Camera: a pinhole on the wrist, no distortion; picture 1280 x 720 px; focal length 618.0 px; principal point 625.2 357.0 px. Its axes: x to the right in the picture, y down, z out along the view. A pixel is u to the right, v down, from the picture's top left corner.
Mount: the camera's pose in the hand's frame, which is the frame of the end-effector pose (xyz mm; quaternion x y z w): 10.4 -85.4 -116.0 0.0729 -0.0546 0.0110 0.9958
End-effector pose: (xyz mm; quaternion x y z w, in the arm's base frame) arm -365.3 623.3 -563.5 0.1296 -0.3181 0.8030 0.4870
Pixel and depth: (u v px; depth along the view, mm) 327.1 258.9 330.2
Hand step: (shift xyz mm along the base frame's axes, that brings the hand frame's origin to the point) 233.1 -183.4 118.4
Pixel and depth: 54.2 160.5 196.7
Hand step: 242.7 -105.6 7.5
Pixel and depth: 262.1 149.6 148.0
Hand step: 179.3 -20.5 23.5
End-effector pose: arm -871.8 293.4 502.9 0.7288 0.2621 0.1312 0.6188
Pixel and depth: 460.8 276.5 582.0
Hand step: -2.1 -443.7 -298.9
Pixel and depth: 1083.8 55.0 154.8
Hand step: 71.1 45.9 -198.3
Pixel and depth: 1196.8 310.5 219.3
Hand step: 189.4 15.8 -176.2
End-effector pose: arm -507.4 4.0 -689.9 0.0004 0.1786 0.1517 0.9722
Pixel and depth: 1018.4 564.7 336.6
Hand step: 258.0 49.0 173.8
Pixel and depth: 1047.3 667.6 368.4
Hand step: 282.3 124.8 209.3
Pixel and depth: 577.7 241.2 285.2
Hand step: 70.9 -175.7 148.6
